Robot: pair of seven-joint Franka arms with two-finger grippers.
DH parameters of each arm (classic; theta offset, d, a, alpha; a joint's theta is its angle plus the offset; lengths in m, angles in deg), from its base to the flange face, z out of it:
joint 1: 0 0.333 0 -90
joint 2: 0 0 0 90
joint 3: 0 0.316 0.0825 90
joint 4: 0 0 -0.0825 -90
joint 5: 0 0.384 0 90
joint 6: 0 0 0.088 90
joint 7: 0 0.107 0 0
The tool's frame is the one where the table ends.
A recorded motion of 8 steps. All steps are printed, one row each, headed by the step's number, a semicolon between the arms.
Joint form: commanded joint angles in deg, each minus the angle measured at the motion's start. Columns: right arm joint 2, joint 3, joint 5, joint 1, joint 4, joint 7, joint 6; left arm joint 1, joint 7, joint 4, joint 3, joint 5, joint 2, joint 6.
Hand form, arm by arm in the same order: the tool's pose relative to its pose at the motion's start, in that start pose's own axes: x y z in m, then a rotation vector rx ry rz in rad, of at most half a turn. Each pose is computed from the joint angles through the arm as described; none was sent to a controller.
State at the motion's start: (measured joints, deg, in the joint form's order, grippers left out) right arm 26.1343 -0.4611 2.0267 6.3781 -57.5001 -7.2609 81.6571; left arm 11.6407 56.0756 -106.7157 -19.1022 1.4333 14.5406 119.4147
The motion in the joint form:
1: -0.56 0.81 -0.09 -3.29 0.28 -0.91 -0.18; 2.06 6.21 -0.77 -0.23 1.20 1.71 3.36
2: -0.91 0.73 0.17 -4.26 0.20 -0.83 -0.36; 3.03 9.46 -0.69 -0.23 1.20 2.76 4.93
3: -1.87 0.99 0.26 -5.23 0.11 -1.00 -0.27; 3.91 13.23 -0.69 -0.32 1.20 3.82 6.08
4: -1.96 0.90 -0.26 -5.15 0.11 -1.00 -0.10; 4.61 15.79 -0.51 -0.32 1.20 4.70 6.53
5: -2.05 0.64 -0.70 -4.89 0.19 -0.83 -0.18; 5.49 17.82 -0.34 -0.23 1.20 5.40 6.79
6: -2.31 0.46 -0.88 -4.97 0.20 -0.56 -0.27; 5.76 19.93 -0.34 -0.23 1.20 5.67 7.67
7: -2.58 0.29 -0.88 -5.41 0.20 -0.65 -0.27; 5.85 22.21 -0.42 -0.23 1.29 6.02 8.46
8: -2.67 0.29 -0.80 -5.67 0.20 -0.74 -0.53; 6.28 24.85 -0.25 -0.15 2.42 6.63 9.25
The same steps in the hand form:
1: -0.0079 0.0306 -0.0094 0.0040 0.0137 0.0283; -0.0161 -0.0155 0.0170 0.0199 0.0045 0.0861
2: -0.0120 0.0413 -0.0128 0.0080 0.0166 0.0470; -0.0238 -0.0246 0.0240 0.0281 0.0155 0.1249
3: -0.0184 0.0487 -0.0234 0.0086 0.0341 0.0560; -0.0306 -0.0316 0.0325 0.0290 0.0223 0.1758
4: -0.0187 0.0495 -0.0247 -0.0017 0.0369 0.0575; -0.0369 -0.0374 0.0390 0.0249 0.0254 0.2072
5: -0.0194 0.0494 -0.0262 -0.0112 0.0369 0.0613; -0.0460 -0.0438 0.0440 0.0212 0.0272 0.2249
6: -0.0216 0.0518 -0.0292 -0.0159 0.0393 0.0707; -0.0480 -0.0467 0.0452 0.0316 0.0325 0.2566
7: -0.0244 0.0577 -0.0324 -0.0179 0.0440 0.0795; -0.0486 -0.0483 0.0482 0.0383 0.0350 0.2952
8: -0.0259 0.0602 -0.0331 -0.0160 0.0415 0.0822; -0.0534 -0.0534 0.0517 0.0502 0.0244 0.3434

